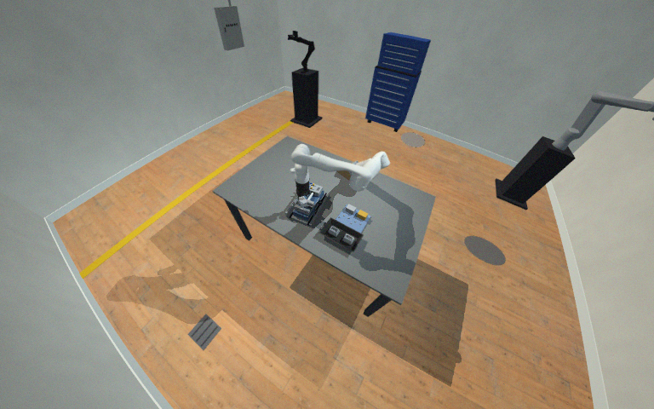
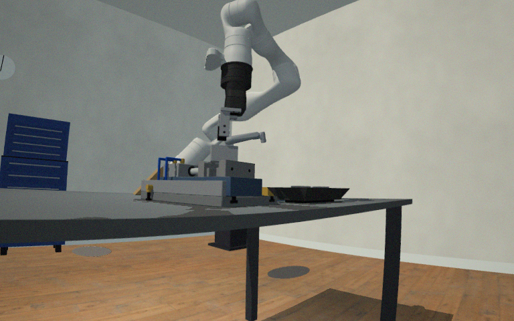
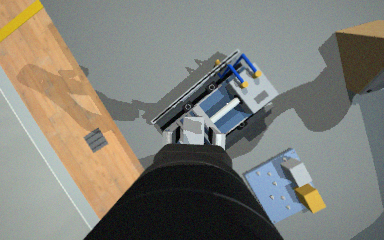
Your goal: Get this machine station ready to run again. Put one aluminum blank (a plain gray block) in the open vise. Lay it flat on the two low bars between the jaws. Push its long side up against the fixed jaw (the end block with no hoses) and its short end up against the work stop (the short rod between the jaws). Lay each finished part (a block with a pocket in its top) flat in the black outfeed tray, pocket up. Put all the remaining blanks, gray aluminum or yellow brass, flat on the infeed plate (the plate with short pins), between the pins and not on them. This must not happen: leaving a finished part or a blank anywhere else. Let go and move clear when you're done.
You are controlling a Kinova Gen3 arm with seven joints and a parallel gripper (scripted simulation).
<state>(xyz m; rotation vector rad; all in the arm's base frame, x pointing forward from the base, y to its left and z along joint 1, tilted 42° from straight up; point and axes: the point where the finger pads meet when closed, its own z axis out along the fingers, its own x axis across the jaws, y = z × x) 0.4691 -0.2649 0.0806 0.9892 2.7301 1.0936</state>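
Right now my hand is 5 cm above the gray blank. Also, from my hand: yellow brass blank 36 cm to the left, 17 cm behind, 14 cm below.
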